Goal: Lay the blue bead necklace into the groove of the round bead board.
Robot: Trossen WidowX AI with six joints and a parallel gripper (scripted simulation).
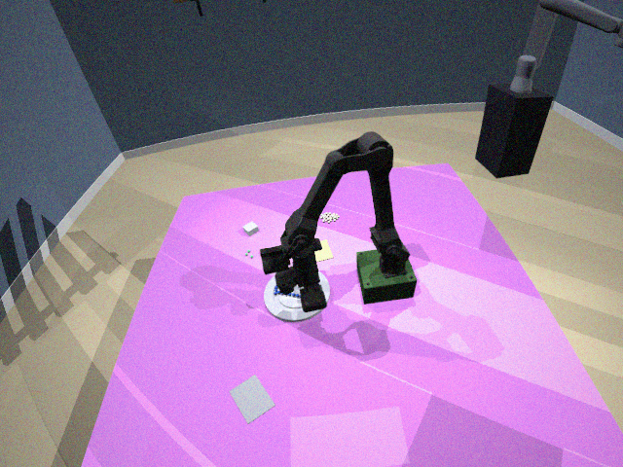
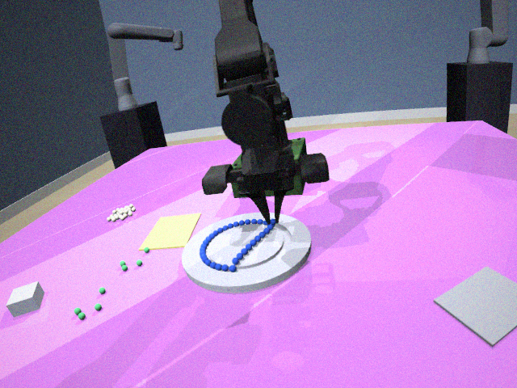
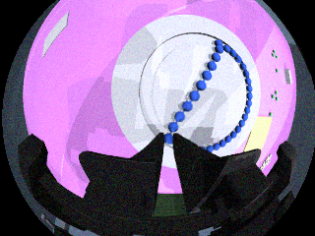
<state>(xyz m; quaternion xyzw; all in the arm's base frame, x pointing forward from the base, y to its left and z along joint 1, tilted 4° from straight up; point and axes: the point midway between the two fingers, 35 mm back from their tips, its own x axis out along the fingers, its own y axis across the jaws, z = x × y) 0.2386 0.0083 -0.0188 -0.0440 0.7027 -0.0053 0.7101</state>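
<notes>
Right now the round white bead board is 50 mm ahead of my gripper tip, 40 mm to the right of it and 10 mm below it. From my gripper tip the other things lie so: yellow sheet: 200 mm to the right, 20 mm below, 20 mm behind; then grey tile: 270 mm to the left, 190 mm ahead, 20 mm below; then cube: 370 mm to the right, 190 mm ahead, 10 mm below.
</notes>
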